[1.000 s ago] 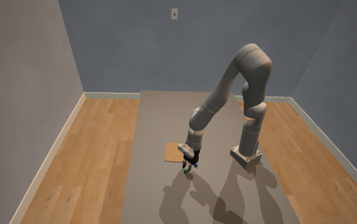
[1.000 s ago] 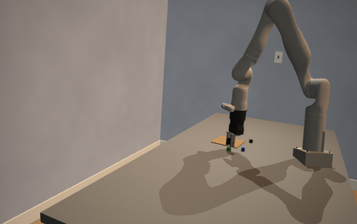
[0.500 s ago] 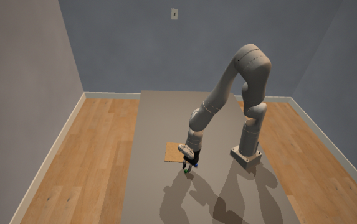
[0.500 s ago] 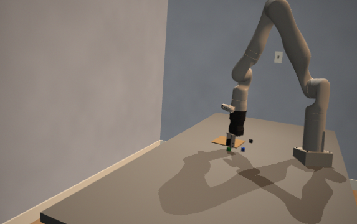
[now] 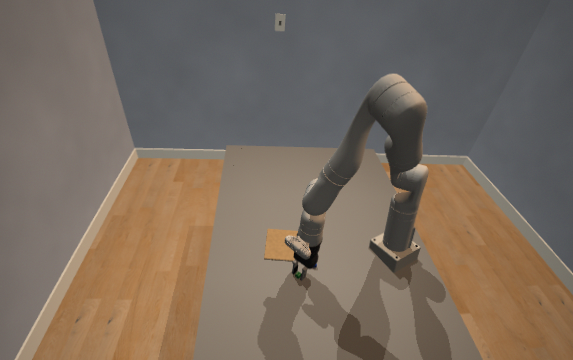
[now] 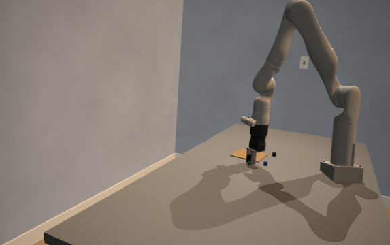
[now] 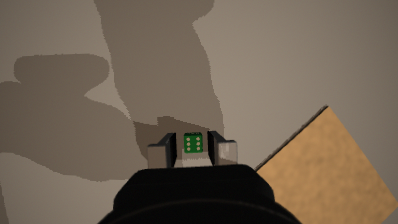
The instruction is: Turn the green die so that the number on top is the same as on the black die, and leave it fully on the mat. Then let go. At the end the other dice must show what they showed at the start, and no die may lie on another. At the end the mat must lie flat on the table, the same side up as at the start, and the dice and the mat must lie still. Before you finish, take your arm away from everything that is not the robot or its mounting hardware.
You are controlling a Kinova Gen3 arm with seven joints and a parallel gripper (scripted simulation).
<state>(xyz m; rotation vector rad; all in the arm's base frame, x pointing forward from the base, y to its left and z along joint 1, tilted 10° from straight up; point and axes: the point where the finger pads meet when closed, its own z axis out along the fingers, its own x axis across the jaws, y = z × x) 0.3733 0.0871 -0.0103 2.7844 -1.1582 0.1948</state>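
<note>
Now: the green die 2 cm below my hand. Also, from my hand: blue die: 6 cm behind, 4 cm to the right, 2 cm below; black die: 20 cm to the right, 7 cm behind, 2 cm below; tan mat: 14 cm to the right, 4 cm ahead, 2 cm below.
</note>
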